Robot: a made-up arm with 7 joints. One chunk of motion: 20 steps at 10 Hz.
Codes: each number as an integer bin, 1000 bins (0 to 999) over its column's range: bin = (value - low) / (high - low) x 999, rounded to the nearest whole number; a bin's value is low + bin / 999 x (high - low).
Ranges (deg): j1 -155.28..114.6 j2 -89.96..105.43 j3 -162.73..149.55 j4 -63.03..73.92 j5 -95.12..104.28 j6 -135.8..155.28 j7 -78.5..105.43
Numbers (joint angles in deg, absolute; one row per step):
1: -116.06 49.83 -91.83 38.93 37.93 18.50 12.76
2: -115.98 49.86 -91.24 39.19 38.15 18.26 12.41
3: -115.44 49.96 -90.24 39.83 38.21 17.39 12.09
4: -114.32 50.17 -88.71 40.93 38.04 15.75 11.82
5: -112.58 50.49 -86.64 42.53 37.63 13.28 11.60
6: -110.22 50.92 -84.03 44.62 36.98 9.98 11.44
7: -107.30 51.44 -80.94 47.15 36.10 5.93 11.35
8: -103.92 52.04 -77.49 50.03 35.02 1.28 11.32
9: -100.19 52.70 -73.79 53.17 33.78 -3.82 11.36
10: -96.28 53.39 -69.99 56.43 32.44 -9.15 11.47
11: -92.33 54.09 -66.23 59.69 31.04 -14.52 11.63
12: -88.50 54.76 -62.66 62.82 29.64 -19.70 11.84
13: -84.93 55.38 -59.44 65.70 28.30 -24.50 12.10
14: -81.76 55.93 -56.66 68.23 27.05 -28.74 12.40
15: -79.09 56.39 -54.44 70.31 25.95 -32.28 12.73
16: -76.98 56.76 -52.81 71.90 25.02 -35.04 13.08
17: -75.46 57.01 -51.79 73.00 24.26 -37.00 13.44
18: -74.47 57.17 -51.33 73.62 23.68 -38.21 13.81
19: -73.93 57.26 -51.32 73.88 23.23 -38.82 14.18
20: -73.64 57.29 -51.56 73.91 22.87 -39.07 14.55
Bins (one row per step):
1: 145 715 227 744 667 530 496
2: 145 715 229 746 668 529 494
3: 147 715 232 750 668 526 492
4: 152 716 237 758 667 520 491
5: 158 718 243 770 665 512 489
6: 167 720 252 785 662 500 489
7: 178 723 262 804 657 486 488
8: 190 726 273 825 652 470 488
9: 204 729 285 848 646 453 488
10: 218 733 297 871 639 435 489
11: 233 737 309 895 632 416 490
12: 247 740 320 918 625 398 491
13: 260 743 330 939 618 382 492
14: 272 746 339 957 612 367 494
15: 282 748 346 973 607 355 496
16: 290 750 352 984 602 346 497
17: 295 751 355 992 598 339 499
18: 299 752 356 997 595 335 501
19: 301 753 356 999 593 333 503
20: 302 753 356 999 591 332 505

